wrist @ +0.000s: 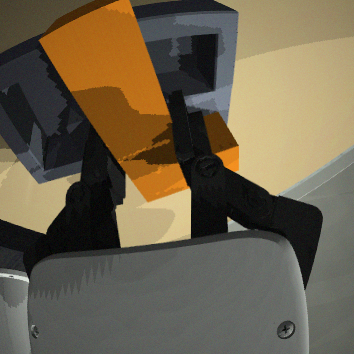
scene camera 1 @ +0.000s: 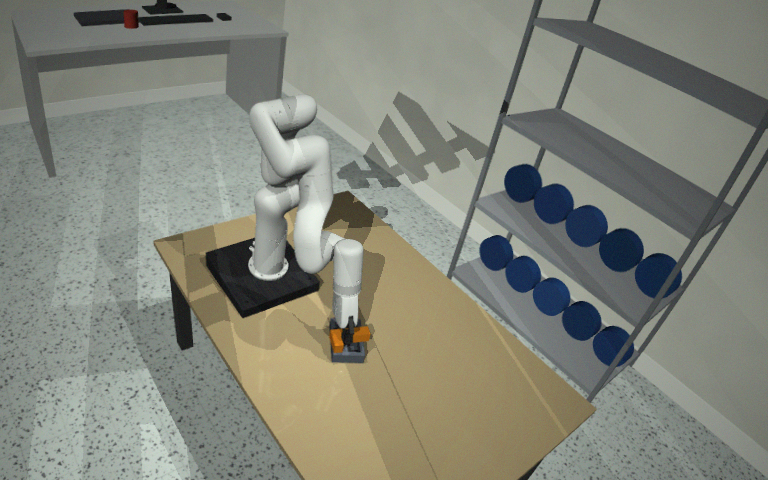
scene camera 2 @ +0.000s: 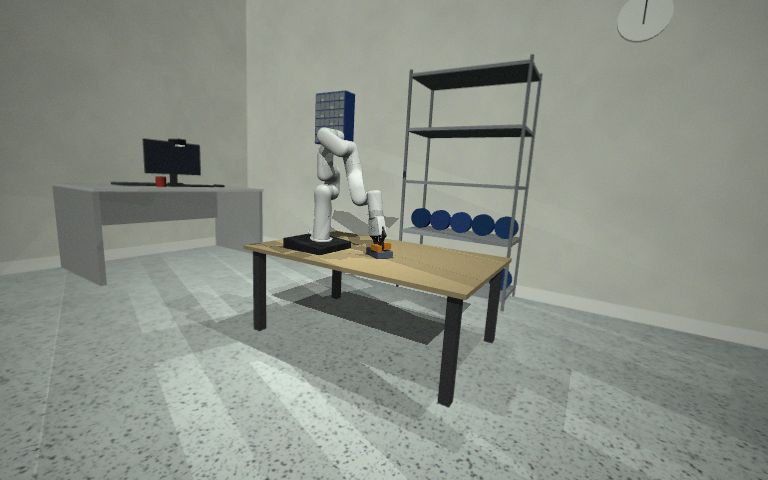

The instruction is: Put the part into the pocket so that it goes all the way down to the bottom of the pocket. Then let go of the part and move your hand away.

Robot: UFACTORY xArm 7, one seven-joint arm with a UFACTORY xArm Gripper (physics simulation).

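Frame: origin at the arm's base, x ahead, y left, z up, level; centimetres.
Seen in the pictures: gripper, between the fingertips: [wrist: 144, 118] [scene camera 1: 344, 339] [scene camera 2: 379, 249]; arm's base, origin of its link: [wrist: 7, 279] [scene camera 1: 268, 266] [scene camera 2: 321, 239].
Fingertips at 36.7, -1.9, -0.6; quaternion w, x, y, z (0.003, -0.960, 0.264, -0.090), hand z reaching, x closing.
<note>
Offsets run from my fingertips to a thing's top centre, as dx, dy, dz. Level surfaces: height alone.
The orange part {+1.8, +0.5, +2.6} [scene camera 1: 360, 334] [scene camera 2: 380, 247] [wrist: 110, 85], with a long block and a shorter piece to one side, is between the fingers of my gripper [scene camera 1: 349, 333] [scene camera 2: 382, 242] [wrist: 144, 118]. The gripper is shut on it. The dark grey block with the pocket {-0.6, +1.8, -0.4} [scene camera 1: 348, 358] [scene camera 2: 380, 255] [wrist: 227, 55] stands on the table under the part. In the wrist view the part lies across the block at a slant, with open hollows showing on both sides of it. The part's underside and its contact with the block are hidden.
The wooden table {dz -4.1} [scene camera 1: 453, 362] [scene camera 2: 441, 263] carries the arm's black base plate [scene camera 1: 226, 283] [scene camera 2: 294, 243] behind the block. A shelf rack [scene camera 1: 491, 164] [scene camera 2: 407, 152] with blue discs stands beyond the table. A grey desk [scene camera 1: 254, 73] [scene camera 2: 79, 232] is at the back left.
</note>
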